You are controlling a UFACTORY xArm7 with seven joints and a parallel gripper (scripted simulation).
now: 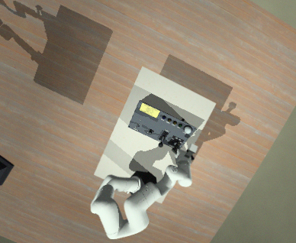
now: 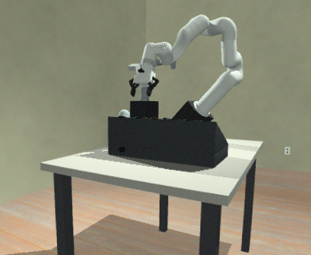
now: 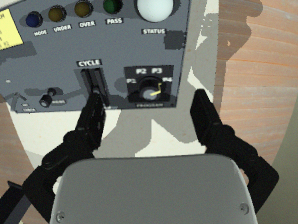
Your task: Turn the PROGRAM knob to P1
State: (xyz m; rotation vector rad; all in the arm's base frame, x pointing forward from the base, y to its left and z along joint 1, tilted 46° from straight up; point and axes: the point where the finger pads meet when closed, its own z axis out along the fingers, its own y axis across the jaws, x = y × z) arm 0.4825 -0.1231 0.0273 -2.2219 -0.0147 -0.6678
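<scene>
Now: hand 170 mm above the cycle lever, 100 mm to the right of it and 80 mm past it. From my hand the other things lie so: dark grey console (200 mm below, 170 mm to the left, 30 mm behind); small knob (220 mm to the left, 170 mm below, 80 mm behind).
</scene>
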